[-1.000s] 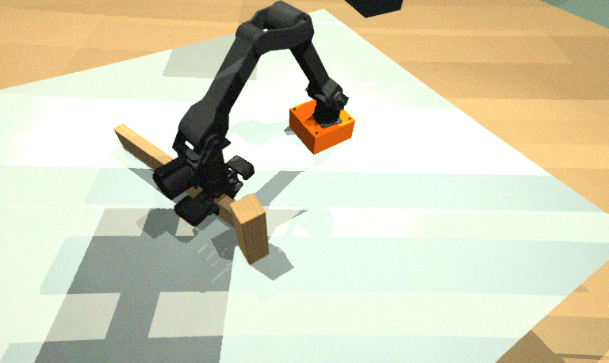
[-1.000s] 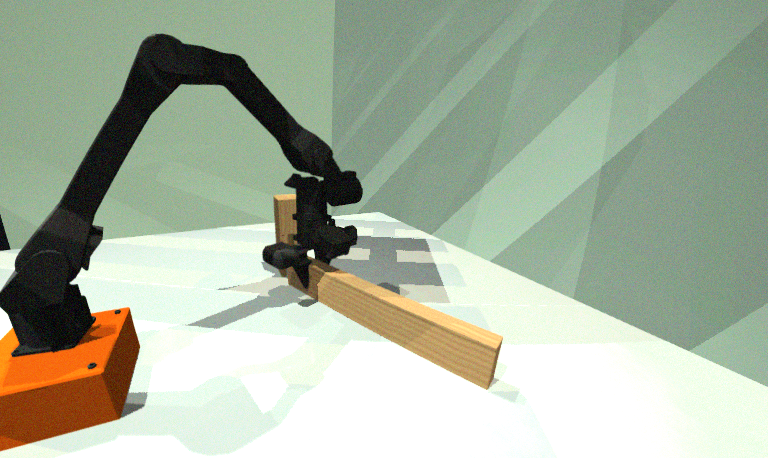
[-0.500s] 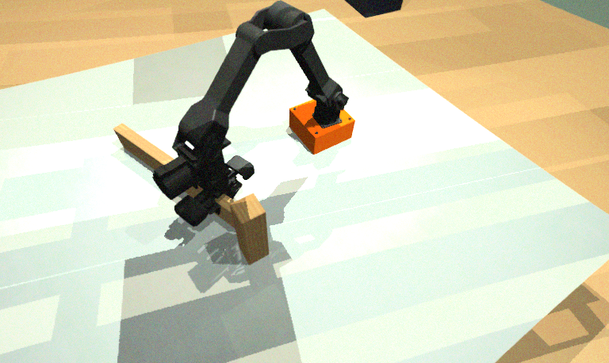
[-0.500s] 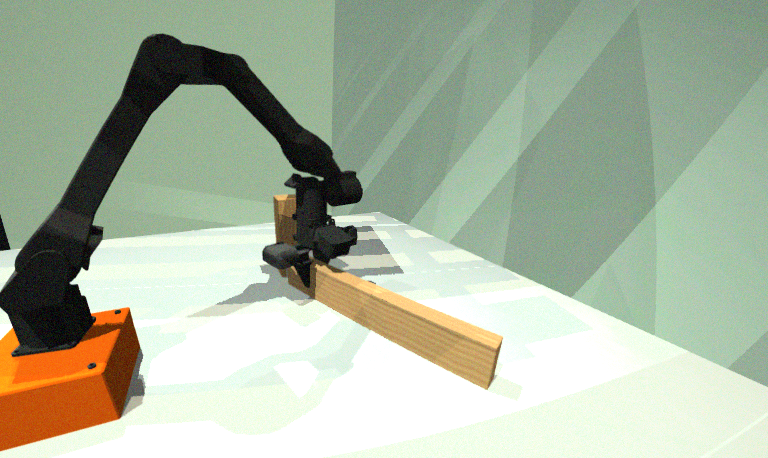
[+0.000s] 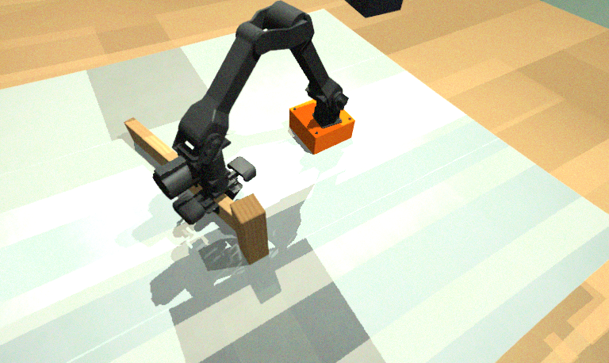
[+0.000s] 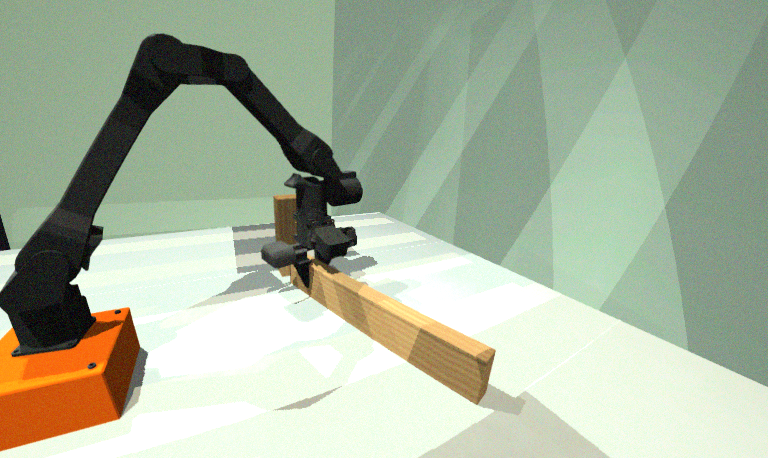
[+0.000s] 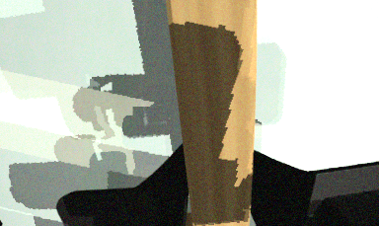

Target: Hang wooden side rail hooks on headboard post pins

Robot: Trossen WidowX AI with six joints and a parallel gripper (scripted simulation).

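My gripper tip is 30 mm past the headboard post, 120 mm to the right of it and 60 mm below it.
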